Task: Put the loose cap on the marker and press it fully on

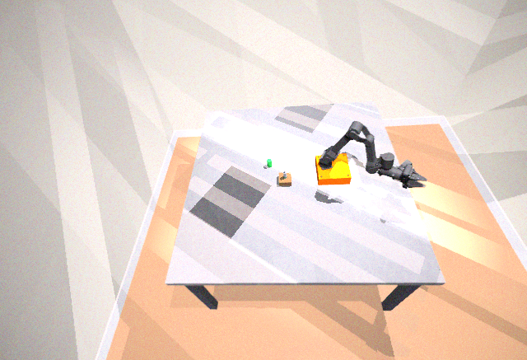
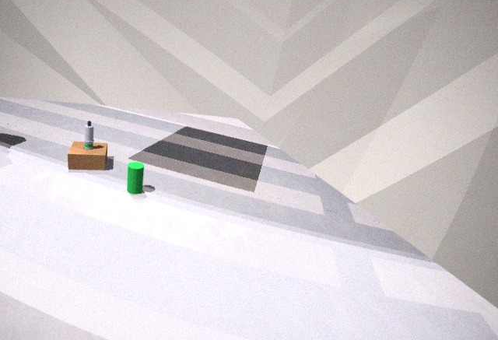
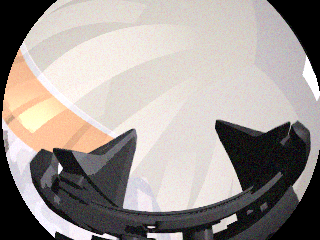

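The green cap lies 69 cm ahead of my gripper tip, 46 cm to the right of it and 20 cm below it. The rest, counted from my gripper tip: tan holder block (62 cm ahead, 32 cm to the right, 21 cm below).
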